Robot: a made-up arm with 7 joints. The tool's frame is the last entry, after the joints. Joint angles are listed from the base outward. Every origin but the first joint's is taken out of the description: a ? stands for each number. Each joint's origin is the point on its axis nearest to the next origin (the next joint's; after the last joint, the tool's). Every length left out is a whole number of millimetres.
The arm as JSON. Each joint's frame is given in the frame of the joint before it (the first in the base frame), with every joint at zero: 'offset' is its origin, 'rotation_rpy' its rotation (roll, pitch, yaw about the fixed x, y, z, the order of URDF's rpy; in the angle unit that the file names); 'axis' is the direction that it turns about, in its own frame. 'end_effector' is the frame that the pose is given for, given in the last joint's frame.
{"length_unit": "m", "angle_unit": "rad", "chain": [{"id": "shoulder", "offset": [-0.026, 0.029, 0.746], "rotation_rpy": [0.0, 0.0, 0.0], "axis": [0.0, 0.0, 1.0]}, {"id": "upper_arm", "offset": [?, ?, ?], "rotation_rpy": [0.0, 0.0, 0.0], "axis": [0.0, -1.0, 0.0]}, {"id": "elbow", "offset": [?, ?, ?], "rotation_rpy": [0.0, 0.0, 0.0], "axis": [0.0, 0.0, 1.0]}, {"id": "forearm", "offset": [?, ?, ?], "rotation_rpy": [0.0, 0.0, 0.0], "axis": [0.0, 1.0, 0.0]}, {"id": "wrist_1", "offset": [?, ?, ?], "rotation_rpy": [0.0, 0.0, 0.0], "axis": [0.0, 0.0, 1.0]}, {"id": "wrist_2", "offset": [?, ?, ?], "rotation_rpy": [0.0, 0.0, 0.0], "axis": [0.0, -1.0, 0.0]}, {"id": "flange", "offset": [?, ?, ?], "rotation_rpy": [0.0, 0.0, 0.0], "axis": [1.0, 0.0, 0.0]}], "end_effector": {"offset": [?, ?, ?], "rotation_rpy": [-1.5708, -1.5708, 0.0]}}
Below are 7 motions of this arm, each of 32 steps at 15 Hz.
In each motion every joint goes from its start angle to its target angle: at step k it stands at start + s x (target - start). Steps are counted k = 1, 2, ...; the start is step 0. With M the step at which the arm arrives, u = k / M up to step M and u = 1 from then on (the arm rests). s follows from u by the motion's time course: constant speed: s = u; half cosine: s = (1 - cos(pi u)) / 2; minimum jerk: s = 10 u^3 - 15 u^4 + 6 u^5.
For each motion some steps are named. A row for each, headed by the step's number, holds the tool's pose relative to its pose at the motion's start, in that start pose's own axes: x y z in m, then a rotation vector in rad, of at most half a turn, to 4 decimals.
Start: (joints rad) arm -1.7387 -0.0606 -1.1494 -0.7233 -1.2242 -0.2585 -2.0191
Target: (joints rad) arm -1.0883 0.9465 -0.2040 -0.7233 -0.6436 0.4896 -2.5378
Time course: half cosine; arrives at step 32
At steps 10, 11, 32:
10: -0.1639 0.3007 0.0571 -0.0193 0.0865 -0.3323
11: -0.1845 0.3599 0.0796 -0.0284 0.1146 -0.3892
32: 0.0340 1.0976 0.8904 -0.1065 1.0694 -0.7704

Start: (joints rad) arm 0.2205 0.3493 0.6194 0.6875 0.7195 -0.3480 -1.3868
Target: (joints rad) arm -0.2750 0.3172 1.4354 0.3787 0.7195 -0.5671 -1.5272
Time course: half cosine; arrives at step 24
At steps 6, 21, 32:
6: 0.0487 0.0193 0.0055 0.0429 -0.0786 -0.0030
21: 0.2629 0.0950 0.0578 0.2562 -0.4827 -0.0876
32: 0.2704 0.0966 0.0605 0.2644 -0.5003 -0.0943

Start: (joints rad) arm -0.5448 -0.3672 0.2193 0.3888 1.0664 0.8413 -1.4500
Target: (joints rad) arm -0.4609 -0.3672 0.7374 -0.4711 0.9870 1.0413 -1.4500
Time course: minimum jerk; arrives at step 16
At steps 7, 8, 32:
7: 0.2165 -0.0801 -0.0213 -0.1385 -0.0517 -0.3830
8: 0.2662 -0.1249 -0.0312 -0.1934 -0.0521 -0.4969
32: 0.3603 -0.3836 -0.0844 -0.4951 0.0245 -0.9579

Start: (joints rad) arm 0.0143 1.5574 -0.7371 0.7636 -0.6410 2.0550 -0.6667
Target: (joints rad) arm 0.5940 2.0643 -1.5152 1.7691 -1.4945 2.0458 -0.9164
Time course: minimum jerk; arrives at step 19
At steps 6, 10, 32:
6: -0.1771 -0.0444 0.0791 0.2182 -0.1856 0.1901
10: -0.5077 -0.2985 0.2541 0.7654 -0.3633 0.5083
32: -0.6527 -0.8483 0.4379 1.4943 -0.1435 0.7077

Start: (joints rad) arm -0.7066 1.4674 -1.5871 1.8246 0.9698 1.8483 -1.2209
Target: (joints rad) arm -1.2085 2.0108 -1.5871 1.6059 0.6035 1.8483 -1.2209
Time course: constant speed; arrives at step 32
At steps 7, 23, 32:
7: 0.0755 -0.0337 -0.0898 -0.0283 0.0749 -0.1406
23: 0.1878 -0.1567 -0.3130 -0.1133 0.2423 -0.4603
32: 0.2070 -0.2419 -0.4400 -0.1712 0.3374 -0.6334

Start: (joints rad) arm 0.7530 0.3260 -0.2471 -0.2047 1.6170 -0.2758 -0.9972
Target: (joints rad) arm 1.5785 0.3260 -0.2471 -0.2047 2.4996 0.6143 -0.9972
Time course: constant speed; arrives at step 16
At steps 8, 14, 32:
8: 0.0055 -0.1910 0.0257 -0.0927 -0.0668 -1.0204
14: -0.0832 -0.3014 0.0399 -0.0618 0.0548 -1.7755
32: -0.1208 -0.3224 0.0430 -0.0180 0.1291 -2.0159

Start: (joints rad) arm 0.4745 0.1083 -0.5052 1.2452 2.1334 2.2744 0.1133
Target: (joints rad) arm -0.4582 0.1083 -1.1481 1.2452 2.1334 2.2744 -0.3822
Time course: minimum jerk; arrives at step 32
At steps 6, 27, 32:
6: 0.0242 0.0182 0.0280 0.0547 -0.0200 -0.0537
27: 0.5084 -0.1916 0.5480 0.8334 -0.2753 -1.2806
32: 0.5190 -0.2140 0.5579 0.8497 -0.2764 -1.3258

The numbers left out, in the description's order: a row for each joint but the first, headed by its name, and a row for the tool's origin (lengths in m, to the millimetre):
upper_arm: 0.015 -0.113 0.0
elbow: 0.013 0.0 0.48
forearm: 0.031 0.104 0.0
wrist_1: -0.045 0.0 0.537
wrist_2: 0.021 -0.158 0.0
flange: 0.069 0.0 0.19
tool: 0.0 0.021 0.019

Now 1 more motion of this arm.
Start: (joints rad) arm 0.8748 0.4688 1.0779 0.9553 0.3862 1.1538 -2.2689
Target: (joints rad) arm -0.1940 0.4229 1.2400 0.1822 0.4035 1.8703 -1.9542
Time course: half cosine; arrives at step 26
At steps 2, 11, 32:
2: -0.0036 -0.0023 -0.0029 -0.0082 -0.0012 0.0178
11: -0.0484 -0.0652 -0.0777 -0.2539 -0.0921 0.4125
32: 0.0481 -0.1180 -0.1533 -0.7907 -0.4748 0.7329

